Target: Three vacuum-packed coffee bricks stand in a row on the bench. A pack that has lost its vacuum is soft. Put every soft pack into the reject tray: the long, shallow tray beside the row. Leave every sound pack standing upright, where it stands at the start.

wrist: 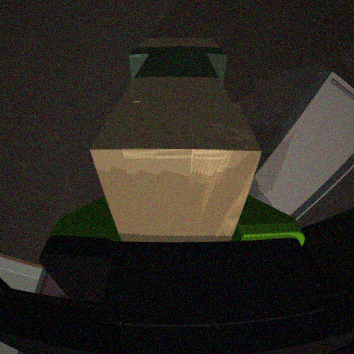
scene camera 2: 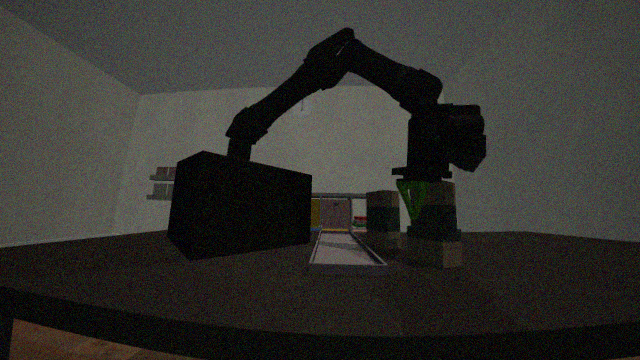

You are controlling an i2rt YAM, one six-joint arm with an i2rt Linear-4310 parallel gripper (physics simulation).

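Pixels of known places: gripper, fingertip midpoint: (scene camera 2: 418, 219); arm's base, origin of the base link: (scene camera 2: 237, 167).
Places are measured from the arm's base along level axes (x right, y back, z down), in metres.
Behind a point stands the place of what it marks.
Note:
The near coffee pack (scene camera 2: 440, 220) @[y -0.461, x 0.139, z 0.127 m] (wrist: 177, 192) @[y -0.474, x 0.133, z 0.062 m] stands upright, pale brown with a dark green band. The band's lower edge sticks out a little at the sides in the scene view. My gripper (scene camera 2: 425, 214) @[y -0.449, x 0.080, z 0.128 m] (wrist: 177, 220) is shut on its upper part, with green fingers against two opposite sides; the finger on the far side is hidden in the scene view. A second pack (scene camera 2: 383, 212) @[y -0.395, x 0.011, z 0.116 m] stands upright farther back, apart from it. The third pack cannot be made out. The long, shallow reject tray (scene camera 2: 348, 269) @[y -0.304, x 0.188, z 0.195 m] (wrist: 320, 135) @[y -0.310, x 0.133, z 0.199 m] lies beside the row, with no pack seen in it.
The arm's large black base block (scene camera 2: 240, 205) @[y -0.095, x 0.123, z 0.108 m] stands on the bench (scene camera 2: 240, 295) @[y -0.191, x 0.273, z 0.202 m], across the tray from the packs. A rack (scene camera 2: 340, 194) with coloured items stands at the back, behind the tray's far end. The scene is dim and grainy.

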